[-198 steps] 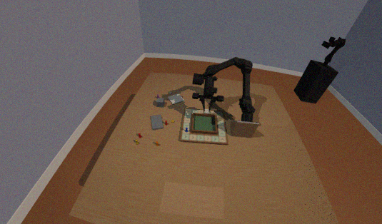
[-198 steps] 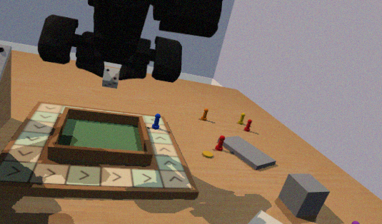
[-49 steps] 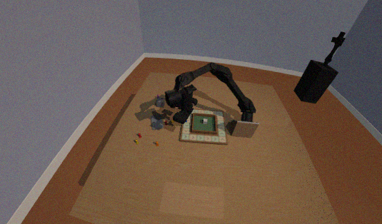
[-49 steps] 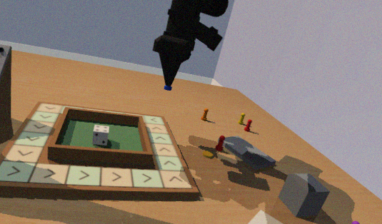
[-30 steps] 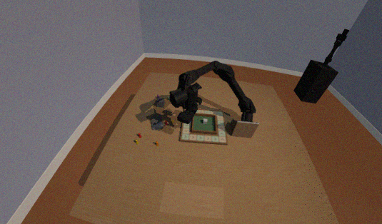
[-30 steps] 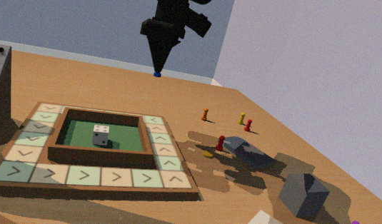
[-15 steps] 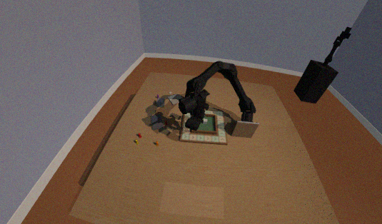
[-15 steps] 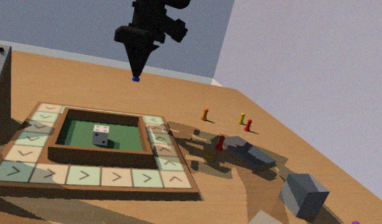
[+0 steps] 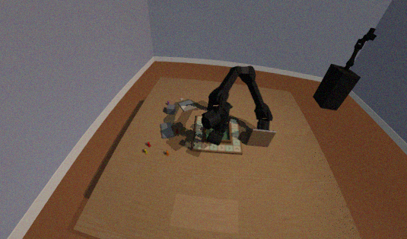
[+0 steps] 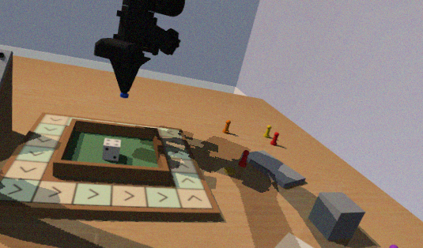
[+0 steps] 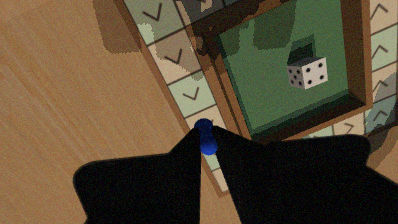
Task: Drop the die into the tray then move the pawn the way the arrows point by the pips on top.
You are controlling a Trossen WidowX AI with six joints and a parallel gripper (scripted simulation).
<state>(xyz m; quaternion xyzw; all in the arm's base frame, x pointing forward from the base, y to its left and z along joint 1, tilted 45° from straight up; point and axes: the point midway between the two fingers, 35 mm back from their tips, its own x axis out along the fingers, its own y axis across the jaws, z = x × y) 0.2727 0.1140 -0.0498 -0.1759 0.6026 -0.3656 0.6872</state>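
Right now my gripper tip is 11 cm to the left of the green dice tray and 8 cm above it. From my gripper tip the other things lie so: orange pawn (26 cm ahead, 8 cm to the left, 7 cm below); blue pawn (1 cm above); white die (1 cm behind, 13 cm to the right, 6 cm below).
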